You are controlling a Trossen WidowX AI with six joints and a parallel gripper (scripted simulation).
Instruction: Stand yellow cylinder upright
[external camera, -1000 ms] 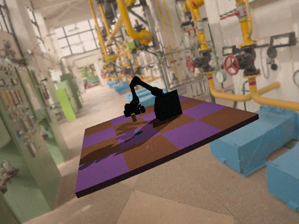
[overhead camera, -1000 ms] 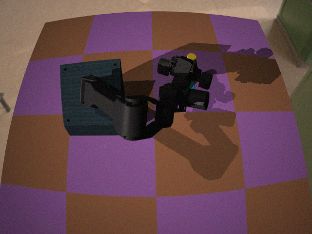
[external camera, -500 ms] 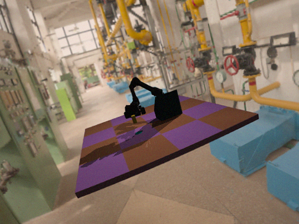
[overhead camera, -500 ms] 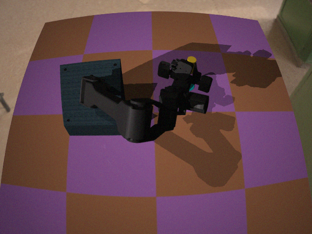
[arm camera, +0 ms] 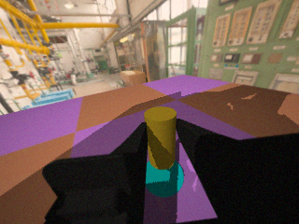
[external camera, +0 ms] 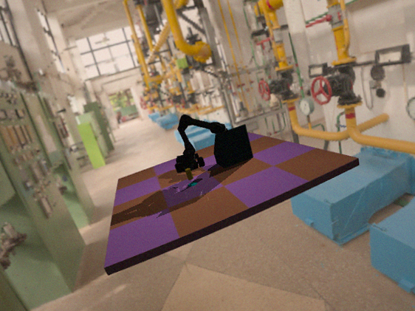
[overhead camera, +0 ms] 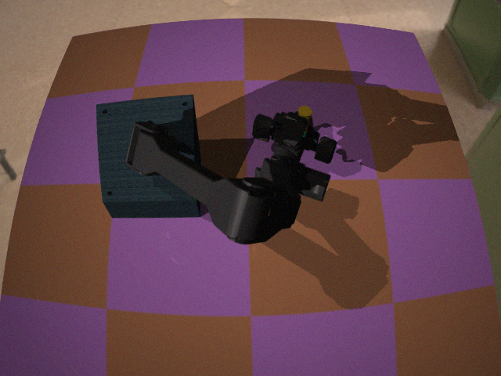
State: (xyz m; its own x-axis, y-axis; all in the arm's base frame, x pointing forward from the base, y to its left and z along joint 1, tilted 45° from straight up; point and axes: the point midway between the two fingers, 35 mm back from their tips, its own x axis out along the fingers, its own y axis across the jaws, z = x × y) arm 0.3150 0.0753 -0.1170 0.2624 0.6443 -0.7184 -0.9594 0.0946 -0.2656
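Right now the cyan circle is 90 mm below my gripper tip. From my gripper tip the other things lie so: yellow tall cylinder 20 mm below.
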